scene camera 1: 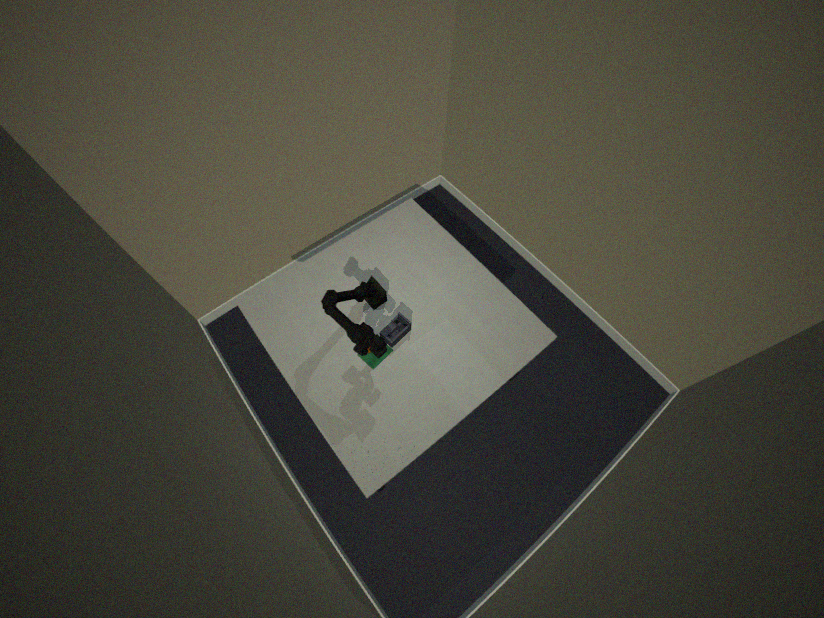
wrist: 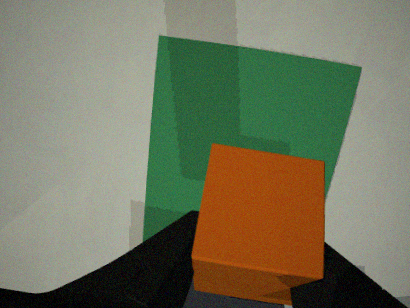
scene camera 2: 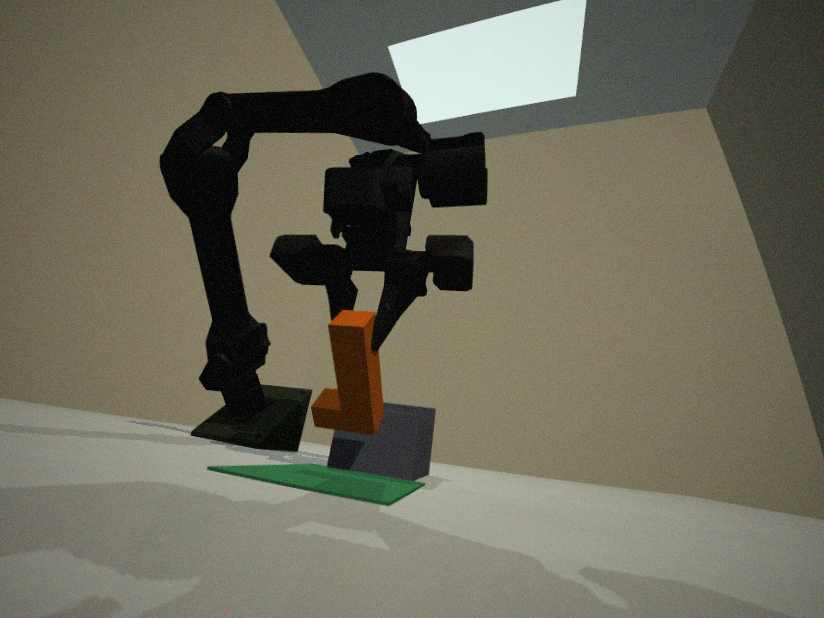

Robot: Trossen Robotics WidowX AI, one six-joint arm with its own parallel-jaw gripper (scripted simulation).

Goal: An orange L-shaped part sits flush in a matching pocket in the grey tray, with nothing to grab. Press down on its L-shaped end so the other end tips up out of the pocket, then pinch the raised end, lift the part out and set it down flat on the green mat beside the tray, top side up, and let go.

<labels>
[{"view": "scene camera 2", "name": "my gripper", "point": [355, 347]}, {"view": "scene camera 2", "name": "orange L-shaped part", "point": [356, 405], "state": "held by my gripper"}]
</labels>
